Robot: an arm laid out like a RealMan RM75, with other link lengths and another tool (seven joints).
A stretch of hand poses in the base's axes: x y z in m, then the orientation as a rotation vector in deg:
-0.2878, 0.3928, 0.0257, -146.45, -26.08, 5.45
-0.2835, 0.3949, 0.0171, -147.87, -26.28, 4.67
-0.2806, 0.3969, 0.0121, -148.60, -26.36, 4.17
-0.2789, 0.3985, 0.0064, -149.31, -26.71, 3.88
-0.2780, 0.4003, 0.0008, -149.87, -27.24, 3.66
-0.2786, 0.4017, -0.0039, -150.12, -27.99, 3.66
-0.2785, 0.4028, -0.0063, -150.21, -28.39, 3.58
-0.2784, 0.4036, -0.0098, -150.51, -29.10, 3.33
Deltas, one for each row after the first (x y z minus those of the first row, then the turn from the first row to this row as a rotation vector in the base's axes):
0.0043, 0.0021, -0.0086, -1.29, -0.82, -0.15
0.0072, 0.0041, -0.0136, -1.94, -1.30, -0.26
0.0089, 0.0057, -0.0193, -2.63, -1.69, -0.14
0.0098, 0.0075, -0.0249, -3.20, -2.05, 0.13
0.0092, 0.0089, -0.0296, -3.53, -2.25, 0.63
0.0093, 0.0100, -0.0320, -3.66, -2.41, 0.89
0.0094, 0.0108, -0.0355, -4.00, -2.79, 1.30

